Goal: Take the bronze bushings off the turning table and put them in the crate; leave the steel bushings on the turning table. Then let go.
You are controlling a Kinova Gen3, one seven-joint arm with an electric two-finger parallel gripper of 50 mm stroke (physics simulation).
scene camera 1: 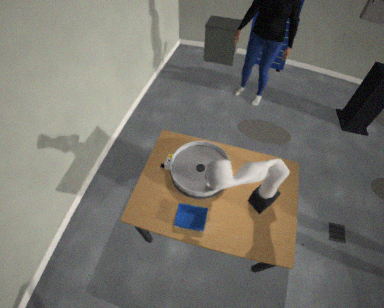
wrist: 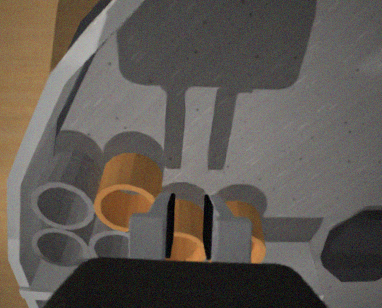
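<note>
The turning table is a grey round tray with a raised rim. In the wrist view, three bronze bushings stand on it: one left of the fingers, one seen through the gap between them, and one partly behind the right finger. Three steel bushings stand close together at the left, near the rim. My gripper is partly open, with nothing held, above the bushings. The arm hides it in the scene view. The blue crate stands beside the turning table and looks empty.
A dark hub stands at the turning table's centre. A small white device is at its left edge. The arm's black base stands on the wooden table. A person stands beyond the table.
</note>
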